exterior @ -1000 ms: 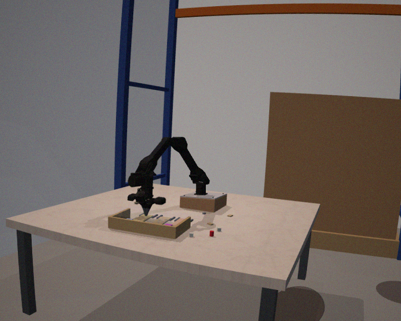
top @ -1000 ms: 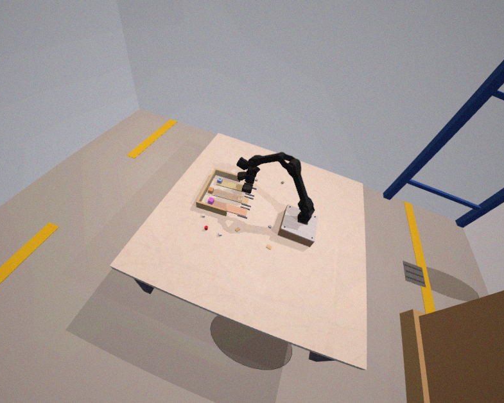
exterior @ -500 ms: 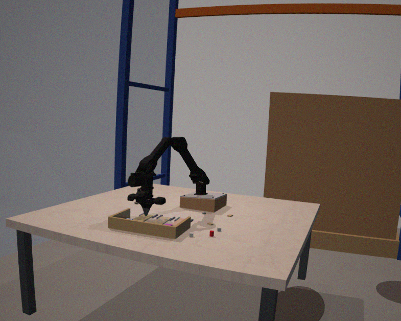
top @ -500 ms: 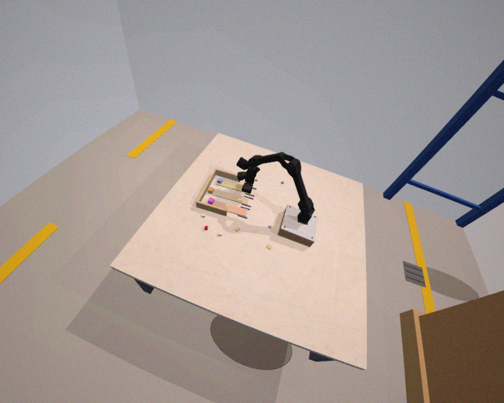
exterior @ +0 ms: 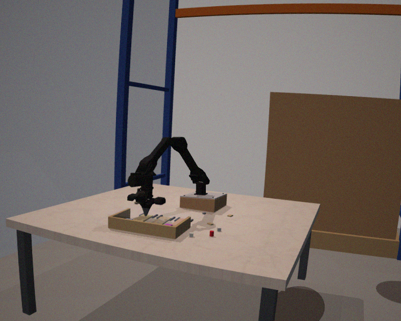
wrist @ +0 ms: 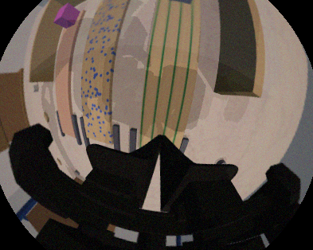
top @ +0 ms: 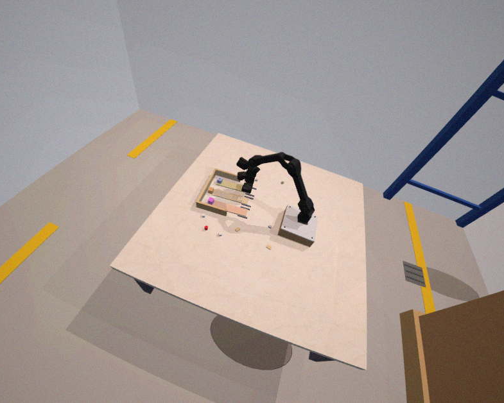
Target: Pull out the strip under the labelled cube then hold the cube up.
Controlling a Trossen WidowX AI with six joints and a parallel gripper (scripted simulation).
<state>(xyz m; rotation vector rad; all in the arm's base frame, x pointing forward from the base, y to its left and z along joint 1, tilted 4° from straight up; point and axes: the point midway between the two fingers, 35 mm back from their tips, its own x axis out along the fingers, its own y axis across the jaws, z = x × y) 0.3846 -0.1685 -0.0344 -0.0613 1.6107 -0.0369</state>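
Now: gripper tip 200 mm short of the labelled cube and 20 mm below it. The rest, counted from my gripper tip: small red cylinder (150 mm ahead, 380 mm to the left, 10 mm above).
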